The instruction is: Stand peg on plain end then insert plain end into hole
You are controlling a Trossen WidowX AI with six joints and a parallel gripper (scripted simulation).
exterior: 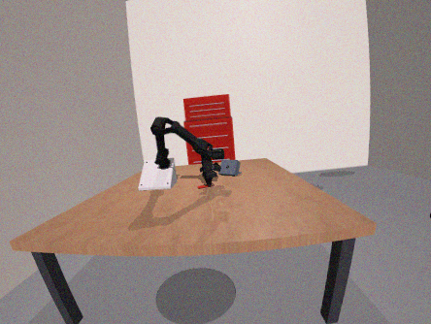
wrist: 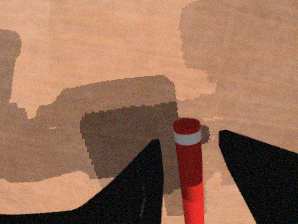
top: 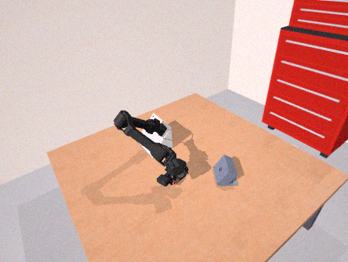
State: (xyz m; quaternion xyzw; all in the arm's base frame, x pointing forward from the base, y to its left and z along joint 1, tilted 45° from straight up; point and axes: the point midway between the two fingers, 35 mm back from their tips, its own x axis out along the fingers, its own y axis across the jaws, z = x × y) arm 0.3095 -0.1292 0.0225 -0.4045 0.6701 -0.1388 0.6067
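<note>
My gripper tip is now 1 cm past the peg. The rest, counted from my gripper tip: grey sloped panel: 12 cm ahead, 26 cm to the left, 4 cm above.
</note>
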